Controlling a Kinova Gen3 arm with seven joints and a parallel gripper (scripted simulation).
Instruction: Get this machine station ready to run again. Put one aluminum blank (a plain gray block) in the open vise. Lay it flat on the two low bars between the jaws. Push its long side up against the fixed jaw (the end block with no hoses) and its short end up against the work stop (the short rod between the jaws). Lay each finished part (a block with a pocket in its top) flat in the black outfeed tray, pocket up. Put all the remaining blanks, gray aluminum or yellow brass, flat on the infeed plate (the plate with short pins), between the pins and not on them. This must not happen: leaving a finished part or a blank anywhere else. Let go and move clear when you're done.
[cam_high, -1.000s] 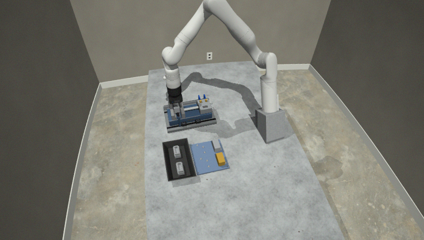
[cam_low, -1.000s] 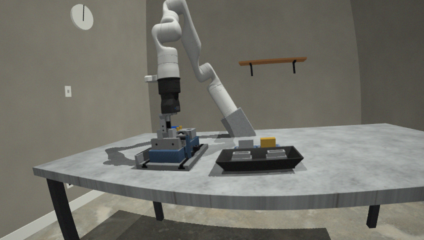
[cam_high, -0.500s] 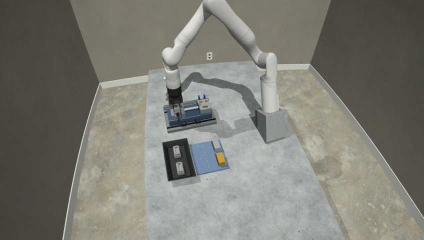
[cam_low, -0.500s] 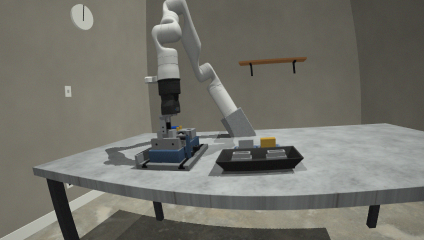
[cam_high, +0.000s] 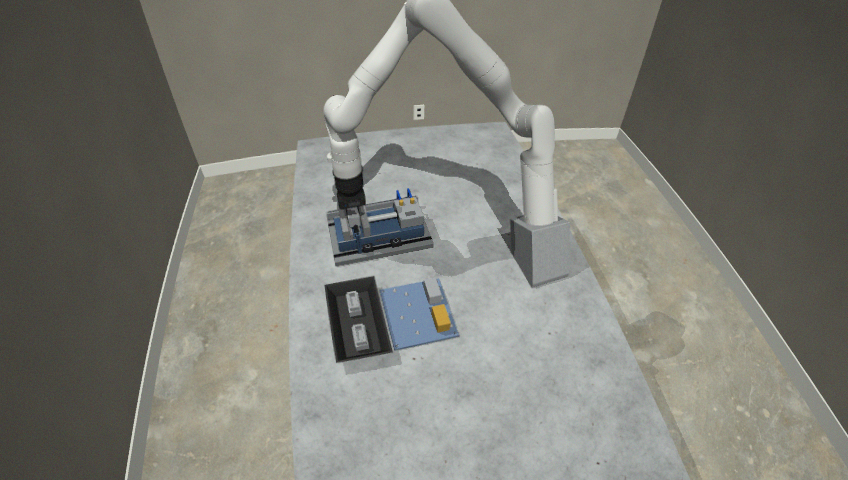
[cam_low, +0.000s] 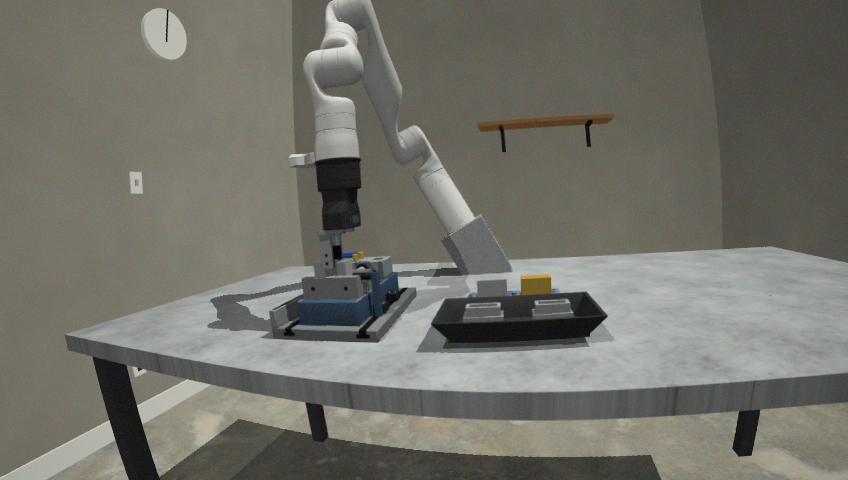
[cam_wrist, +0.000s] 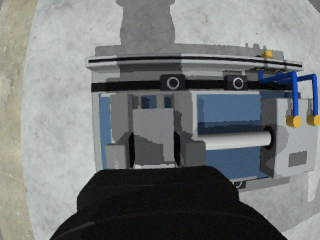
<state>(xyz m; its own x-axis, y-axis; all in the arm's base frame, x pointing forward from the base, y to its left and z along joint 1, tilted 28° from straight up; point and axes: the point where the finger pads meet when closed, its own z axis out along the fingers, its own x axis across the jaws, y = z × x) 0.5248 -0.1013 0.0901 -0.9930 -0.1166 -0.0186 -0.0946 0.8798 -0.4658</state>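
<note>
My hand is 9 cm above the vise and 7 cm past it. Also, from my hand: yellow brass blank 34 cm to the left, 20 cm behind, 10 cm below.
</note>
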